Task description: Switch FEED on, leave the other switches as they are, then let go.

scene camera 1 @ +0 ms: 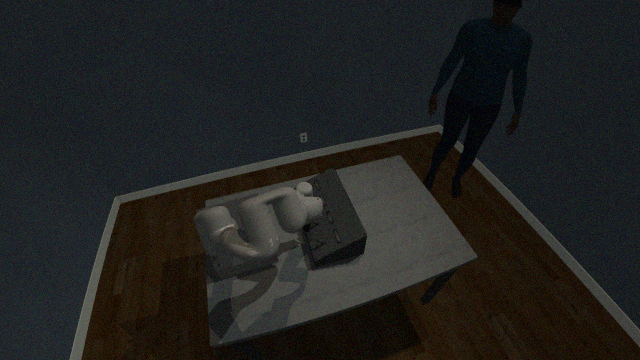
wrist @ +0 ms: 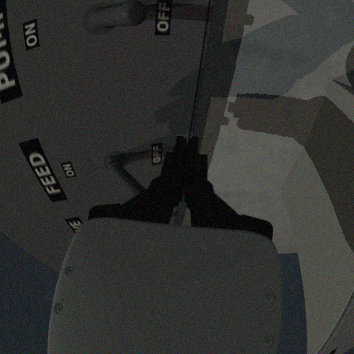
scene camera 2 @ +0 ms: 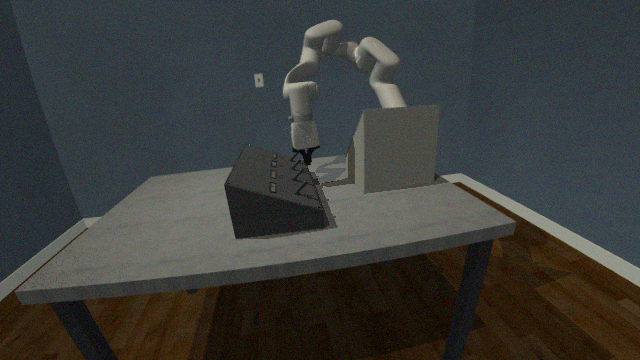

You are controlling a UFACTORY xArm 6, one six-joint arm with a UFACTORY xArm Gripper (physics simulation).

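The dark sloped switch panel stands on the table. In the wrist view the FEED label lies left of a small ON mark. The FEED lever rises right of them and leans to the OFF side; its outer part is hidden behind a finger. My gripper is shut and empty, its tips past the OFF mark at the panel's lower edge. Contact with the lever cannot be told. The PUMP lever also leans toward OFF.
The other levers stand in a row along the panel. A pale upright block stands near the arm's base on the table. A person stands beyond the table's far corner.
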